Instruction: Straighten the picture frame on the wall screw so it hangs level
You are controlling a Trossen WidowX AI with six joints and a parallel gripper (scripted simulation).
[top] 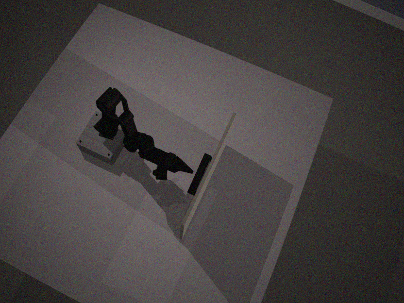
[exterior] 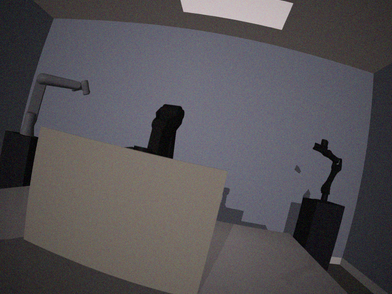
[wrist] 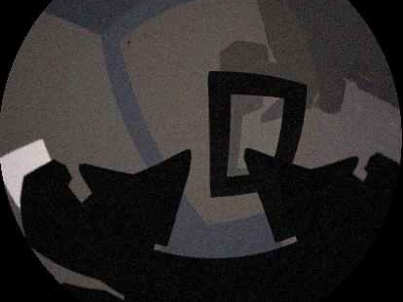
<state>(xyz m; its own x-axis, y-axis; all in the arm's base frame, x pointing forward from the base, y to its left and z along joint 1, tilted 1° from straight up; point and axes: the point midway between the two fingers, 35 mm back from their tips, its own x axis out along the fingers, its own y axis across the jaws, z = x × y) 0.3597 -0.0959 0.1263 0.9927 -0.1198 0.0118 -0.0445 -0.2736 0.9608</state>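
My gripper tip is now 50 mm above the picture frame, 40 mm short of it and 10 mm to the right of it. From my gripper tip the other things lie so: beige wall panel (60 mm below, 50 mm ahead, 10 mm to the left).
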